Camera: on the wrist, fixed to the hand. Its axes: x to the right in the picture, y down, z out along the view.
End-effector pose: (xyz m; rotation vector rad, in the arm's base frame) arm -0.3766 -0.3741 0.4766 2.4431 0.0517 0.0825
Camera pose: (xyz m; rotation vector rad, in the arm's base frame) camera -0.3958 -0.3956 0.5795 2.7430 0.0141 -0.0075
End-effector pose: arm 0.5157 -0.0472 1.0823 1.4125 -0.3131 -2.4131
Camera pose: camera 0.5947 -0.1187 1.0913 1.4349 -0.7255 -2.4866
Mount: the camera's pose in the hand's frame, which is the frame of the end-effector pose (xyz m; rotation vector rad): -0.0157 0.0823 -0.0664 0.2988 -0.0719 0.0152
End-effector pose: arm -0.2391 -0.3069 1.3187 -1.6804 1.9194 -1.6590
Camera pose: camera -0.3298 -0.2698 1.2760 -1.5805 1.5562 -1.7502
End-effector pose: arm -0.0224 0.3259 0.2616 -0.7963 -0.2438 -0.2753
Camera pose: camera -0.0024 0.3347 0.1570 -0.5126 -0.3377 -0.1902
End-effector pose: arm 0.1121 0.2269 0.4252 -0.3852 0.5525 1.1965
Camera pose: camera 0.0171 0.2048 0.3815 -0.0836 0.6615 1.1174
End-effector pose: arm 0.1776 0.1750 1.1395 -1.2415 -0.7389 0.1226
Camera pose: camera 0.2281 0.1425 1.0511 -0.9617 -0.7435 0.2813
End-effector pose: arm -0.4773 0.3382 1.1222 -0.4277 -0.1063 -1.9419
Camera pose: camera -0.4137 0.3008 1.0449 -0.2977 -0.4324 -1.8584
